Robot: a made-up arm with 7 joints.
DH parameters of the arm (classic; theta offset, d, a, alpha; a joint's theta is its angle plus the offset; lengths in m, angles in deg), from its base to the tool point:
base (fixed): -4.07 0 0 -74.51
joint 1: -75.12 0.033 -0.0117 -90
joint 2: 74 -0.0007 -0.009 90
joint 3: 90 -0.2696 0.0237 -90
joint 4: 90 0.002 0.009 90
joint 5: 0 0.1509 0 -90
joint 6: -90 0 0.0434 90
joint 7: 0 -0.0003 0 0
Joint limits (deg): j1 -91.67..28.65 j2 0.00..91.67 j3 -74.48..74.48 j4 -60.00..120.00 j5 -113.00..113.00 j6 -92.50..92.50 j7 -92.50..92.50
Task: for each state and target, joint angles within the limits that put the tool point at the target. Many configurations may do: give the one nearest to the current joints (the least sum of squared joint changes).
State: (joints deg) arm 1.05 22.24 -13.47 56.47 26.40 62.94 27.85
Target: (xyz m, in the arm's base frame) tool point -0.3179 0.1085 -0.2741
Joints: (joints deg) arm 28.65 8.27 -9.19 95.63 21.52 83.61 27.85
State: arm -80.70 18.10 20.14 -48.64 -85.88 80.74 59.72
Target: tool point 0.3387 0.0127 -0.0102
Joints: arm -67.90 10.32 17.25 -7.65 -75.32 78.21 59.72
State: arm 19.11 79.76 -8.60 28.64 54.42 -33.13 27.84
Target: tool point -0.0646 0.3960 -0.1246
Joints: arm 28.65 91.67 -45.90 35.58 59.63 -76.50 27.84
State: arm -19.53 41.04 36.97 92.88 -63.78 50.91 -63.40
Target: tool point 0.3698 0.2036 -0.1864
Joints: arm -67.26 36.30 39.16 88.02 -67.73 66.63 -63.40
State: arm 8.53 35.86 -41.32 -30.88 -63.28 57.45 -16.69
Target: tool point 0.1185 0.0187 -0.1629
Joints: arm -16.68 31.00 -30.17 -54.30 -65.66 49.76 -16.69
